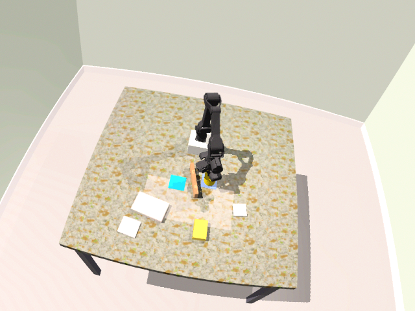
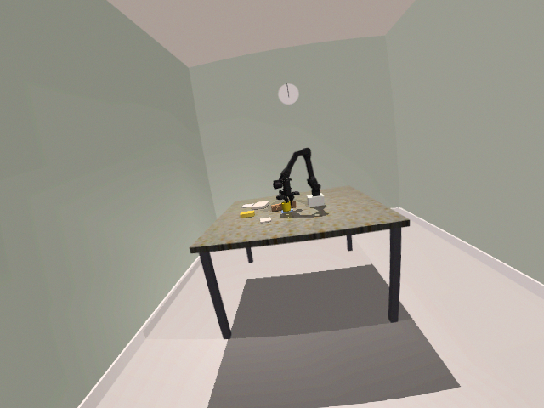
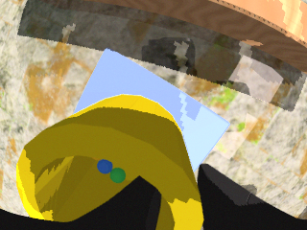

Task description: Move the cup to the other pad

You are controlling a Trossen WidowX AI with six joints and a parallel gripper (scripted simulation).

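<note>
Now: the cyan pad 160 mm to the right of my gripper tip, 80 mm ahead of it and 40 mm below it. Round my gripper tip: yellow block (350 mm ahead, 20 mm to the left, 20 mm below); then wooden bar (70 mm to the right, 50 mm ahead, 20 mm below); then green marble (40 mm to the left, 20 mm below, 20 mm ahead).
</note>
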